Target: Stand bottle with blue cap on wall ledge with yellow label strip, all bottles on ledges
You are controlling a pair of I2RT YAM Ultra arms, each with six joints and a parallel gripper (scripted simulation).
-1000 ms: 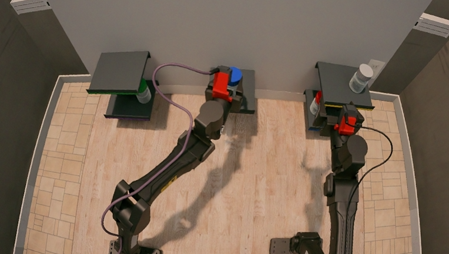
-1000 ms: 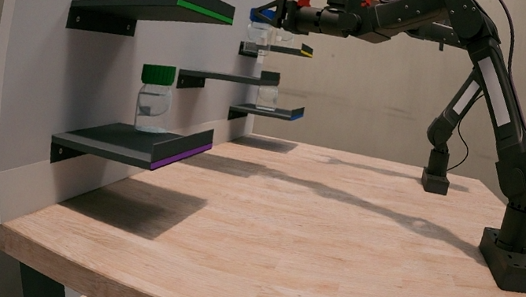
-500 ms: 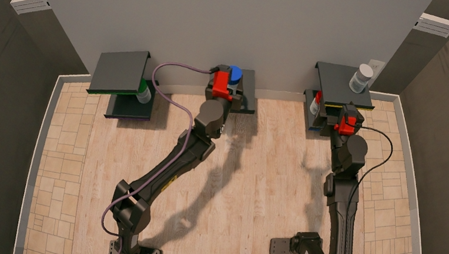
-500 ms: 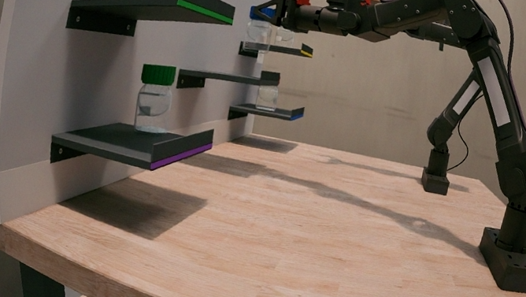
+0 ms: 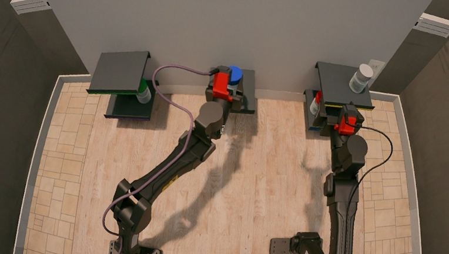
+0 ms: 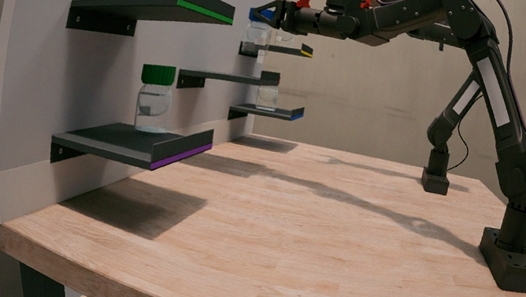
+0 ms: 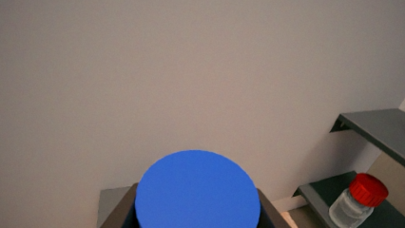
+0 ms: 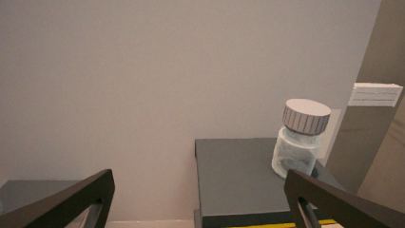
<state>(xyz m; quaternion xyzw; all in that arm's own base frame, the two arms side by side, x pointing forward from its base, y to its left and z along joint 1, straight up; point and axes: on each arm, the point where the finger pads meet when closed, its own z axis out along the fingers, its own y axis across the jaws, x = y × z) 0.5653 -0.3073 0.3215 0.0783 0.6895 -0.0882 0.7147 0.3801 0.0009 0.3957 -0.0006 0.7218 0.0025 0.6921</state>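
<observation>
The blue-capped bottle lies 280 mm to the left of my right hand, 140 mm ahead of it and 120 mm below it. The rest, counted from my right hand: grey-capped bottle (160 mm to the right, 130 mm ahead, 80 mm below); then green-capped bottle (610 mm to the left, 270 mm below, 230 mm ahead); then red-capped bottle (270 mm below, 140 mm ahead, 60 mm to the right).
</observation>
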